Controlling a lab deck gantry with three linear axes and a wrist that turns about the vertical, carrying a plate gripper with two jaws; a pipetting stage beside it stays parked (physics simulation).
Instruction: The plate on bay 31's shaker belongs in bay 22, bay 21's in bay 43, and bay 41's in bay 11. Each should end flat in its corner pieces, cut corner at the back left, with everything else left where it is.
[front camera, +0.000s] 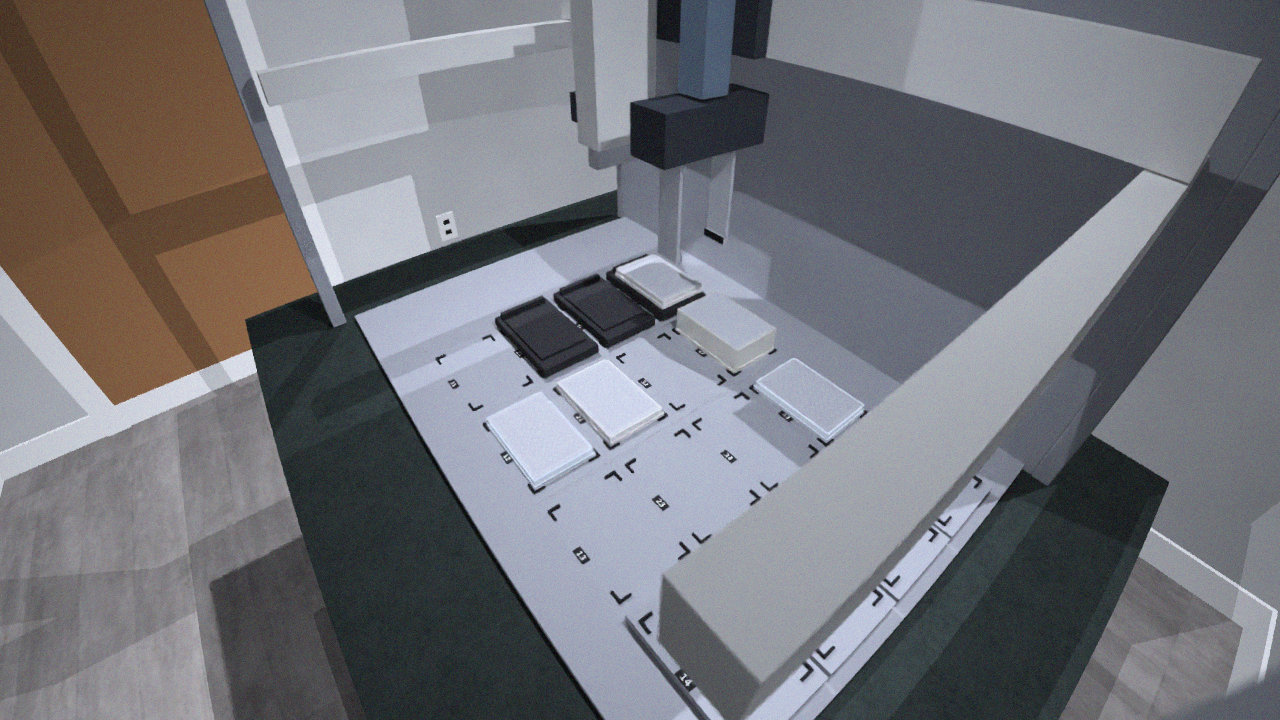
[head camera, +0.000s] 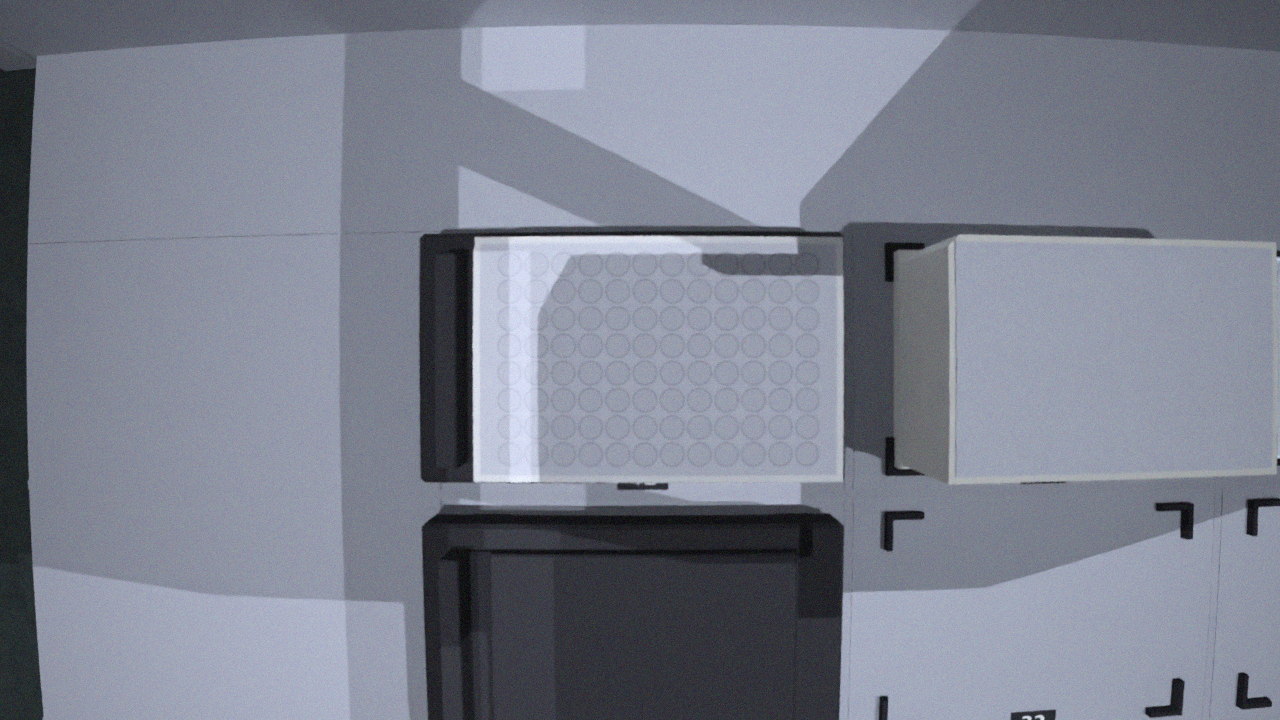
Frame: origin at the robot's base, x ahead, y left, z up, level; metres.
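Where they show: gripper, between the fingertips: (front camera: 693, 247); robot's base, origin of its link: (front camera: 438, 359).
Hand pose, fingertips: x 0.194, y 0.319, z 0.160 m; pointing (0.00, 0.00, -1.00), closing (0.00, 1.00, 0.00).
Things, the pixels of their top centre, and the offset from my fingertips. "*": a spot on its surface instead.
- bay 41 plate, centre of its top: (head camera: 658, 359) (front camera: 658, 275) 0.045 m left, 0.124 m back, 0.123 m down
- black base, centre of its top: (head camera: 630, 357) (front camera: 654, 276) 0.046 m left, 0.134 m back, 0.129 m down
- white plate, centre of its top: (front camera: 608, 395) 0.169 m right, 0.034 m ahead, 0.146 m down
- bay 21, centre of its top: (front camera: 543, 323) 0.168 m right, 0.134 m back, 0.129 m down
- bay 31, centre of its top: (head camera: 631, 663) (front camera: 602, 298) 0.061 m right, 0.134 m back, 0.129 m down
- Bay 11, a spot on its surface: (front camera: 452, 383) * 0.323 m right, 0.132 m back, 0.160 m down
- tall cream box, centre of its top: (head camera: 1123, 358) (front camera: 726, 318) 0.045 m left, 0.034 m ahead, 0.118 m down
My gripper (front camera: 691, 248) is open and empty, its two jaws hanging above the back-left of the deck near bay 41; the jaws do not show in the head view. The bay 41 plate (front camera: 657, 278) (head camera: 657, 358) lies on a black base (front camera: 660, 311) (head camera: 431, 358). A white plate (front camera: 610, 400) lies within the corner pieces of bay 22. A pale plate (front camera: 810, 396) lies within bay 43's corner pieces. The black units at bay 21 (front camera: 546, 338) and bay 31 (front camera: 604, 309) (head camera: 662, 635) bear no plate. Bay 11 (front camera: 452, 383) is empty. Cut corners are too small to tell.
A tall cream box (front camera: 725, 331) (head camera: 1114, 358) stands at bay 42, right beside bay 41. Another pale plate (front camera: 539, 438) lies at bay 12. The parked pipetting stage (front camera: 613, 76) hangs left of the gripper. A thick beam (front camera: 895, 429) crosses the front view at right.
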